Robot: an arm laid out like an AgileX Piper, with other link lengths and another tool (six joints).
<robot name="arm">
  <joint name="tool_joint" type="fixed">
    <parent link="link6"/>
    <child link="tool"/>
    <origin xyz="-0.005 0.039 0.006" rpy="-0.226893 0 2.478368"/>
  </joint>
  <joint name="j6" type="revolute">
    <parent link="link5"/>
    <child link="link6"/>
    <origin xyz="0 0.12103 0" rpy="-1.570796 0 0"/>
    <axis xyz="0 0 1"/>
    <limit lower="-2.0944" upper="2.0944"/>
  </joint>
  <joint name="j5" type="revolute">
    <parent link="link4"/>
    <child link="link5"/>
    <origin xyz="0 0 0" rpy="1.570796 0 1.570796"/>
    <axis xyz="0 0 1"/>
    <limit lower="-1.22" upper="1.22"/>
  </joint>
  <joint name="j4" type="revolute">
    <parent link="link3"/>
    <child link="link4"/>
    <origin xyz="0.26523 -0.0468 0" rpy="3.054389 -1.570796 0"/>
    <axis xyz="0 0 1"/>
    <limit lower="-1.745" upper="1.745"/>
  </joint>
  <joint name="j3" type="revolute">
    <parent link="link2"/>
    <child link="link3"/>
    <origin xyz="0.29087 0.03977 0" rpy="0 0 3.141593"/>
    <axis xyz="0 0 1"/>
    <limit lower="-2.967" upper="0"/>
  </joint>
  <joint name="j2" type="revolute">
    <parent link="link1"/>
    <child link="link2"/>
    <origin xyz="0 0 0" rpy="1.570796 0 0"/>
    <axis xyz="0 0 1"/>
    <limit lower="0" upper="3.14"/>
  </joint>
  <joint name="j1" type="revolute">
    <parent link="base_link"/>
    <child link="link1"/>
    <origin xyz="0 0 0.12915" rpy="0 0 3.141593"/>
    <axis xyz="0 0 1"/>
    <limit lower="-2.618" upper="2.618"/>
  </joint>
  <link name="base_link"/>
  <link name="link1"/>
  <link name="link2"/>
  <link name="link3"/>
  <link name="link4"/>
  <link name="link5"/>
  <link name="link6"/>
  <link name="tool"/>
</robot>
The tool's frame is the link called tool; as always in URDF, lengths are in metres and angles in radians.
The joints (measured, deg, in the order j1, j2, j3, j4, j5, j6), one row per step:
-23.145 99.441 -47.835 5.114 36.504 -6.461
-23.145 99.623 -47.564 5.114 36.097 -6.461
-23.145 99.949 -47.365 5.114 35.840 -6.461
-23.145 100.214 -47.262 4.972 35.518 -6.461
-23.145 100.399 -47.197 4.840 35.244 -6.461
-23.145 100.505 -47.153 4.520 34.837 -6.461
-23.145 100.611 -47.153 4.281 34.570 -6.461
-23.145 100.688 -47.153 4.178 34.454 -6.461
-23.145 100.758 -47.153 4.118 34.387 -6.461
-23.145 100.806 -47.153 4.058 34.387 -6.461
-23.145 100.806 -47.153 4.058 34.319 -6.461
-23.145 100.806 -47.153 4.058 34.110 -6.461
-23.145 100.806 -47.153 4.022 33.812 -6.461
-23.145 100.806 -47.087 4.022 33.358 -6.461
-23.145 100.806 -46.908 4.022 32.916 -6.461
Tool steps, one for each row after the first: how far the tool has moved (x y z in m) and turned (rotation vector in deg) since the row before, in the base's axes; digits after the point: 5 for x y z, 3 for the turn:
-0.00062 0.00020 -0.00186 -0.006 0.054 -0.025
-0.00064 0.00023 -0.00238 0.090 0.254 -0.016
-0.00004 -0.00025 -0.00163 -0.088 0.089 0.086
0.00010 -0.00028 -0.00109 -0.106 0.020 0.083
0.00048 -0.00073 -0.00049 -0.319 -0.142 0.217
0.00044 -0.00057 -0.00040 -0.223 -0.079 0.165
0.00017 -0.00024 -0.00033 -0.084 -0.006 0.071
0.00009 -0.00013 -0.00033 -0.039 0.020 0.042
-0.00003 -0.00007 -0.00023 -0.018 0.060 0.045
0.00013 -0.00007 0.00002 -0.030 -0.061 -0.003
0.00041 -0.00021 0.00005 -0.092 -0.187 -0.010
0.00058 -0.00034 0.00010 -0.153 -0.258 0.013
0.00056 -0.00030 -0.00011 -0.174 -0.346 -0.021
-0.00003 -0.00005 -0.00052 -0.124 -0.232 -0.020

